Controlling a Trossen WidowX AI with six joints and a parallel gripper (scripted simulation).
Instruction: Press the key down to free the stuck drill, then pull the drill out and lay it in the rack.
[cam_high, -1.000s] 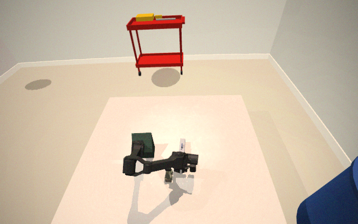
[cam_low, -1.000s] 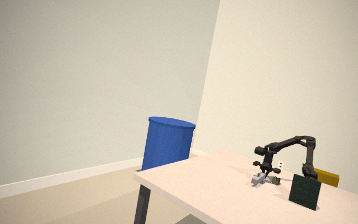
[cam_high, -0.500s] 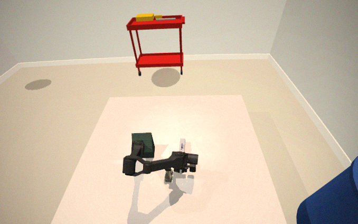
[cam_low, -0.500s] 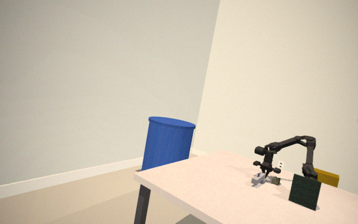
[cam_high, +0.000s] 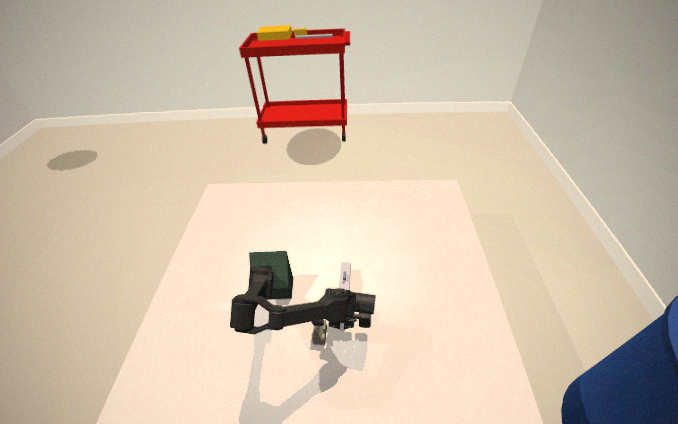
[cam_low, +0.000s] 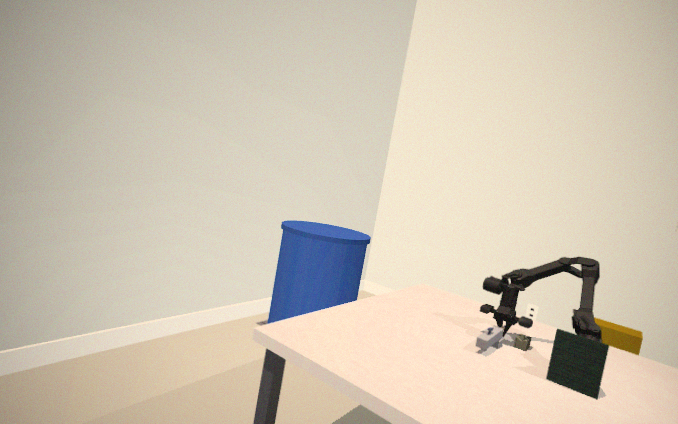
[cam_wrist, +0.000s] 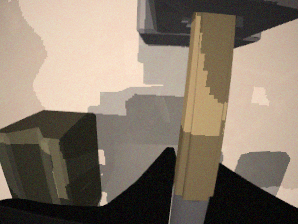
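The tan drill is 10 mm ahead of my gripper tip, 40 mm to the left of it and 30 mm above it. Also, from my gripper tip: dark blue key (30 mm ahead, 170 mm to the left, 30 mm above); olive rack (80 mm behind, 10 mm to the right); grey block (30 mm ahead, 140 mm to the left, 20 mm above).
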